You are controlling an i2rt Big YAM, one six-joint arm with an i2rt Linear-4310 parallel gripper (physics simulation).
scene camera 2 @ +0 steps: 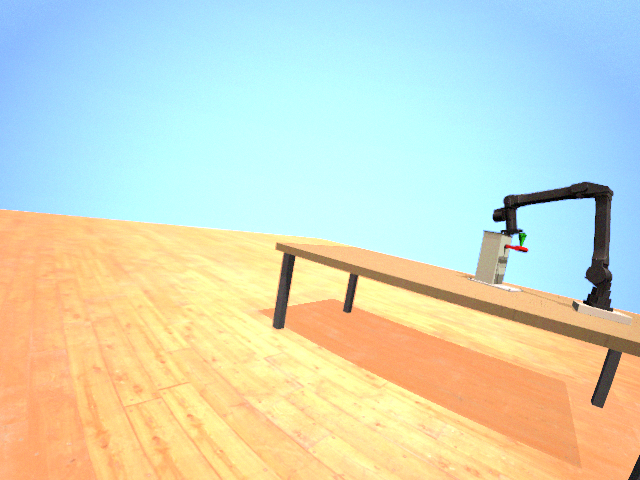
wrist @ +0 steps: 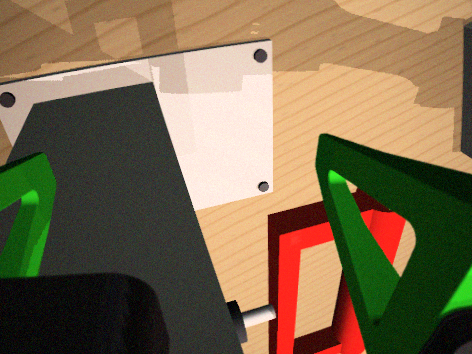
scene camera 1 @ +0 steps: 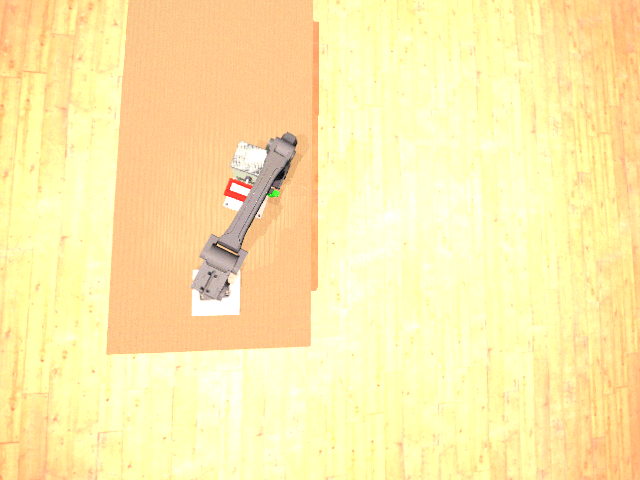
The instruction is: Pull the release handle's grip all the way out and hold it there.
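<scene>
The red, frame-shaped release handle grip (scene camera 1: pixel 236 197) (scene camera 2: pixel 518 248) (wrist: pixel 286 300) sits beside the upright grey housing (scene camera 1: pixel 249 157) (scene camera 2: pixel 490 258) (wrist: pixel 125 200). A short silver rod (wrist: pixel 259 317) shows between the housing's dark collar and the grip. My gripper (wrist: pixel 184 157) is open and empty, with green fingers wide apart. In the wrist view the left finger overlaps the dark housing, and the right finger crosses in front of the grip, hiding part of it. In scene camera 2 a green finger (scene camera 2: pixel 522 238) shows just above the grip. The arm hides much of the gripper in scene camera 1.
The housing stands on a white base plate (scene camera 1: pixel 232 205) (scene camera 2: pixel 509 287) (wrist: pixel 225 130) with dark bolts. The wooden table (scene camera 1: pixel 170 103) (scene camera 2: pixel 392 266) carries it and the arm's white mount (scene camera 1: pixel 217 307) (scene camera 2: pixel 602 311). The table's long right edge runs close beside the arm in scene camera 1.
</scene>
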